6 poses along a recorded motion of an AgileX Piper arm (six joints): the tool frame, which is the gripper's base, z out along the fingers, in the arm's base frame.
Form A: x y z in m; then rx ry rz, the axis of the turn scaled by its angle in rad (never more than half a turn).
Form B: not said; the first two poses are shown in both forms.
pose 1, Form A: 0.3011 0.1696 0.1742 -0.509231 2.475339 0.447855
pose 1, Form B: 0.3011 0.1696 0.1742 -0.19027 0.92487 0.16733 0.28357
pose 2, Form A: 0.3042 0.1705 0.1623 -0.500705 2.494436 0.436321
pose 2, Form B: 0.3042 0.1705 0.1623 -0.18641 0.92867 0.16244 0.27648
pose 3, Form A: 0.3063 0.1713 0.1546 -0.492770 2.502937 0.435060
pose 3, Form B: 0.3063 0.1713 0.1546 -0.18317 0.93036 0.16172 0.27336
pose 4, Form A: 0.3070 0.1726 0.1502 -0.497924 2.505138 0.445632
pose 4, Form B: 0.3070 0.1726 0.1502 -0.18486 0.93006 0.16545 0.27100
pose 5, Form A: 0.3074 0.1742 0.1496 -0.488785 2.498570 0.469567
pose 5, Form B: 0.3074 0.1742 0.1496 -0.18164 0.92850 0.17450 0.27286
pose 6, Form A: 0.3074 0.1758 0.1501 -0.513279 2.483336 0.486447
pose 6, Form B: 0.3074 0.1758 0.1501 -0.19106 0.92437 0.18107 0.27613
